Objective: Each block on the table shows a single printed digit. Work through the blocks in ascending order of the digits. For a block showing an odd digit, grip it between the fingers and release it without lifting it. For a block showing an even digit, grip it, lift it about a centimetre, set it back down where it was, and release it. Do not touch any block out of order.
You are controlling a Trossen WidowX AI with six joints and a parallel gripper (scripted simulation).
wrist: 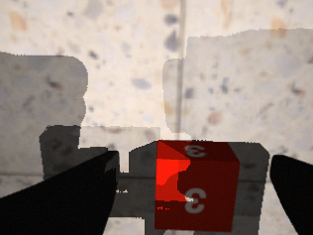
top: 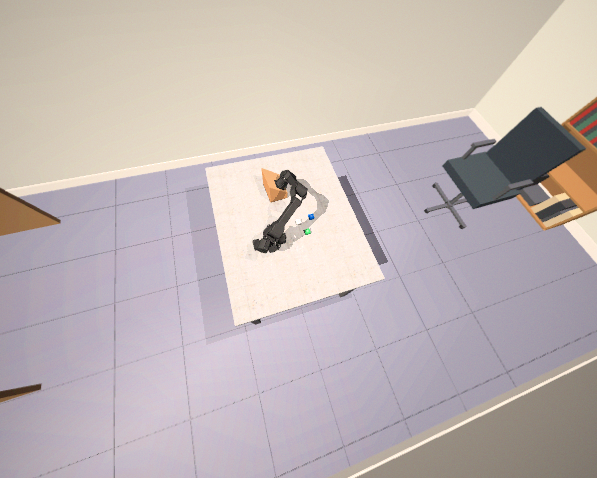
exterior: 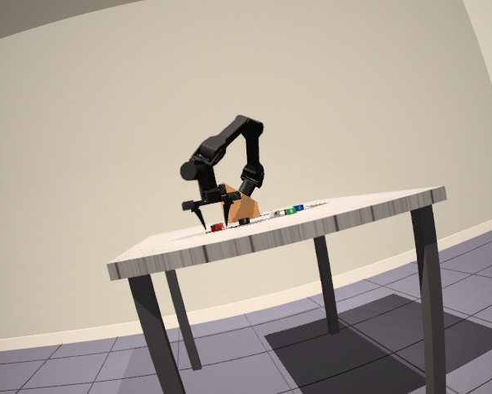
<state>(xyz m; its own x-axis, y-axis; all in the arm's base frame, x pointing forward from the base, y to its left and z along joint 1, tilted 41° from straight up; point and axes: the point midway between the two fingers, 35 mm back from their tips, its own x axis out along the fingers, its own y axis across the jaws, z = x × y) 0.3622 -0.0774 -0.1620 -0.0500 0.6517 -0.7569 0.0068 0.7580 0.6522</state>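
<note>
The red block is 10 mm behind my gripper tip. Also, from my gripper tip: dark block (100 mm to the left, 50 mm behind); green block (260 mm to the left, 30 mm behind); white block (220 mm to the left, 120 mm behind).
</note>
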